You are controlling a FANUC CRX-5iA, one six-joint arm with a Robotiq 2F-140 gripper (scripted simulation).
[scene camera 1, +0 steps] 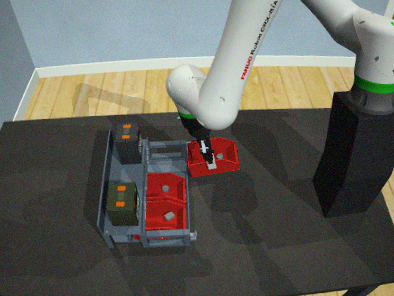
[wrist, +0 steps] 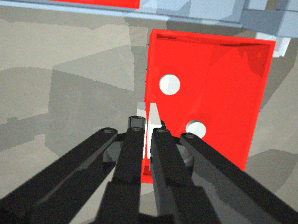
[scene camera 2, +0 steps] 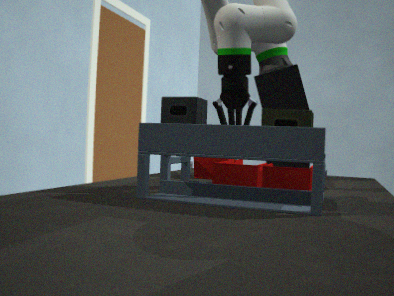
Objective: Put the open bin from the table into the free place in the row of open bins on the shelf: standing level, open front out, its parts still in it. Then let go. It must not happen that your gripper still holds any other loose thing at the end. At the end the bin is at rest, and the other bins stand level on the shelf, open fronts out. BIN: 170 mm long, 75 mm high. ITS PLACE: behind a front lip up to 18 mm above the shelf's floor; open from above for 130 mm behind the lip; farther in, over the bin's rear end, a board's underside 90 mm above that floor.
Labels:
olive box: scene camera 1 123,203; scene camera 2 270,117; not seen in the wrist view (out of frame)

